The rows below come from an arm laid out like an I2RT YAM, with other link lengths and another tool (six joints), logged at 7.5 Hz.
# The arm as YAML. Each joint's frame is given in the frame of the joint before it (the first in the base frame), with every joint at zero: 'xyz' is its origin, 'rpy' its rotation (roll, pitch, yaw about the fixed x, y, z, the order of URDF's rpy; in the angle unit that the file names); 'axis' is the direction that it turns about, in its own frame. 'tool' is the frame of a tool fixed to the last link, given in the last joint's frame.
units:
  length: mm
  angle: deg
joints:
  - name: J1
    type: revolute
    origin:
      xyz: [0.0, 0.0, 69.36]
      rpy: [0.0, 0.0, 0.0]
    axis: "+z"
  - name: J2
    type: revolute
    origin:
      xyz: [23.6, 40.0, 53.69]
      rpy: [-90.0, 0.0, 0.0]
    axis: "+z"
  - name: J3
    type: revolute
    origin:
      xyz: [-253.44, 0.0, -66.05]
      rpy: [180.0, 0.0, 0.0]
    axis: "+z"
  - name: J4
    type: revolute
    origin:
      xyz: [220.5, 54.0, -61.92]
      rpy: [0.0, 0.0, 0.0]
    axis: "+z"
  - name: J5
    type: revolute
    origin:
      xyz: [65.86, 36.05, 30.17]
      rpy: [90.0, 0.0, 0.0]
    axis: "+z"
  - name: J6
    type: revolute
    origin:
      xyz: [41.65, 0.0, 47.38]
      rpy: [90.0, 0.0, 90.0]
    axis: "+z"
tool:
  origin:
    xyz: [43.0, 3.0, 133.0]
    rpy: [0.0, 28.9, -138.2]
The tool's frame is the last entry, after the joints.
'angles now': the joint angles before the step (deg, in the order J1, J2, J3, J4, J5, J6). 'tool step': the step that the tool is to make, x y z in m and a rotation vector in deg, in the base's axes. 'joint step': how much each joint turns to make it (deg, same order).
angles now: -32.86 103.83 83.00 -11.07 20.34 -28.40
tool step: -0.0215 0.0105 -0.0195 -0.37 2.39 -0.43
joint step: 0.00 -3.80 -8.99 3.82 1.23 -1.20
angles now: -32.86 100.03 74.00 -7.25 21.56 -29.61
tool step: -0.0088 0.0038 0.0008 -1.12 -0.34 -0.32
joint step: 0.00 -2.19 -3.50 2.39 0.68 -0.50
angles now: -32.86 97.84 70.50 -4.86 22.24 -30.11
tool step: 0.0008 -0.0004 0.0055 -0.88 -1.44 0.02
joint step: 0.00 -0.49 -0.54 1.72 -0.04 0.03
